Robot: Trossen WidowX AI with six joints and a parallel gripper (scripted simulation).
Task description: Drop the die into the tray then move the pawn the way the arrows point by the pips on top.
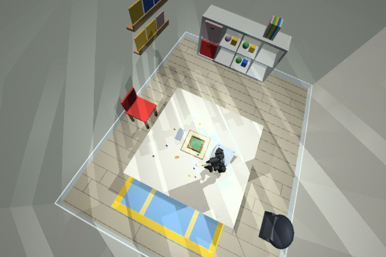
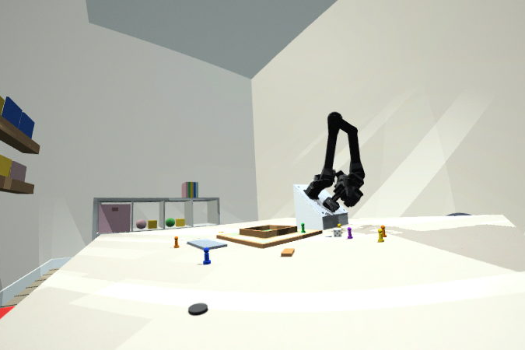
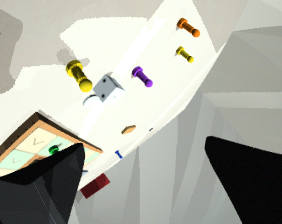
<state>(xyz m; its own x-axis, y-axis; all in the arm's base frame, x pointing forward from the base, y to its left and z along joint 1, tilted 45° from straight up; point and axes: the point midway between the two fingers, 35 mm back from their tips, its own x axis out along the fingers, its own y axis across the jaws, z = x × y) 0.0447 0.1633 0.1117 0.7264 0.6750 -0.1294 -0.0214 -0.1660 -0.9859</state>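
Right now my gripper tip is 90 mm above the white die, 70 mm short of it and 20 mm to the right of it. From my gripper tip the other things lie so: purple pawn (90 mm below, 80 mm ahead, 70 mm to the left); green tray floor (200 mm ahead, 190 mm to the right, 90 mm below); green pawn (110 mm ahead, 90 mm to the right, 70 mm below).
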